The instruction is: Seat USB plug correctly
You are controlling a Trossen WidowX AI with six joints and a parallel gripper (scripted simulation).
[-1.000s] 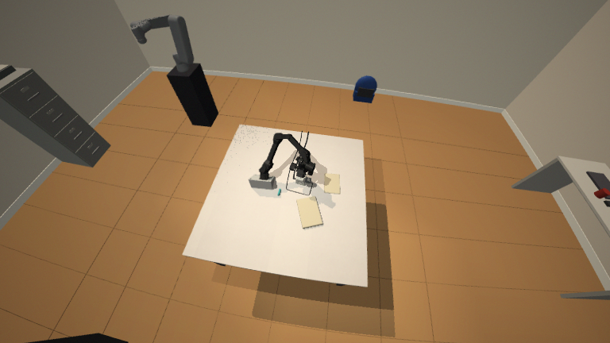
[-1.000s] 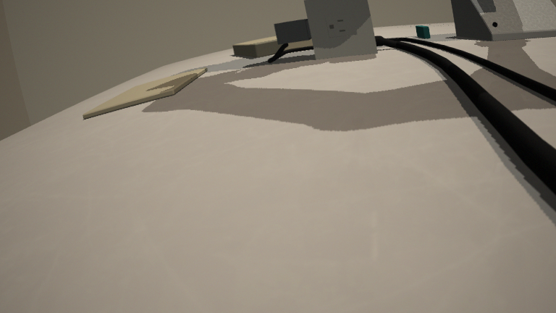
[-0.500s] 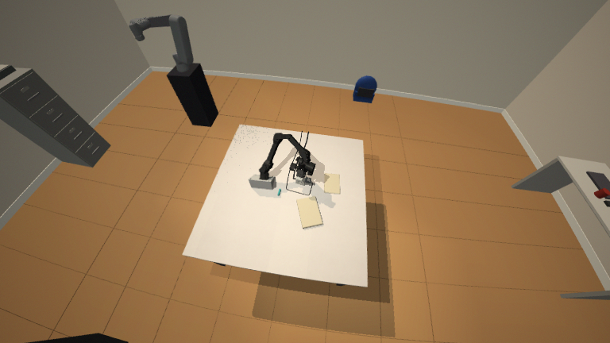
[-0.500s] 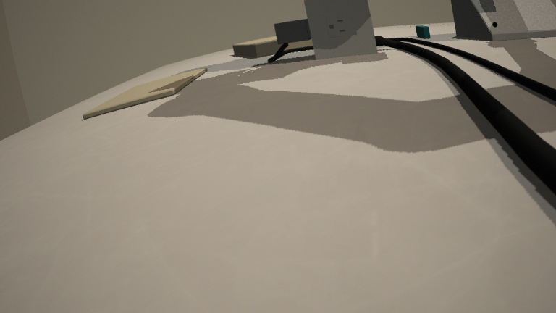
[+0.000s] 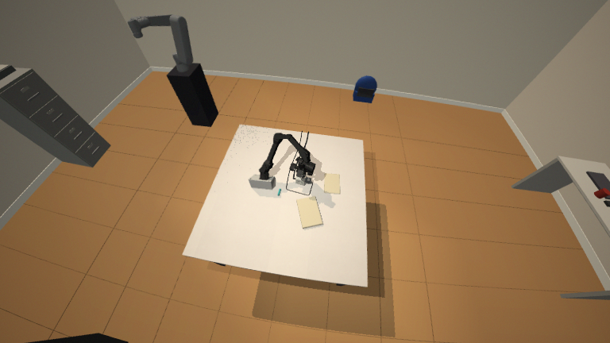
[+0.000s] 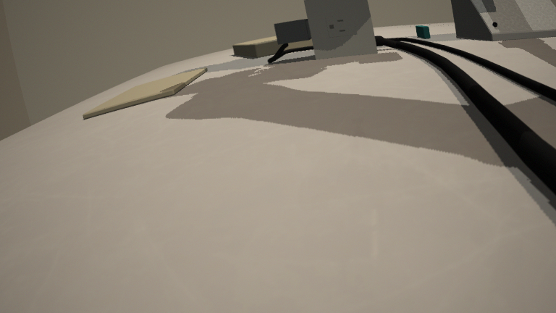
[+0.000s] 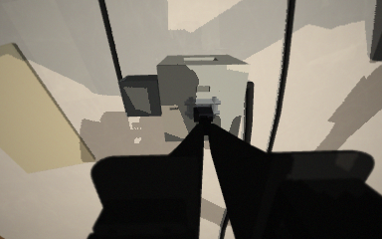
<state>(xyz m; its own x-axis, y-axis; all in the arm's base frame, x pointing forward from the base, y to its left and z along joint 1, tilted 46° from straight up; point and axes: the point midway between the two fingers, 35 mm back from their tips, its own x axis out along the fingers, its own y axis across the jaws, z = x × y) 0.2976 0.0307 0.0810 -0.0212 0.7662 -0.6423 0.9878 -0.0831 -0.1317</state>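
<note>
My gripper tip is 2 cm above the black USB plug. Round my gripper tip: small teal block: 17 cm behind, 14 cm to the right, 10 cm below.
</note>
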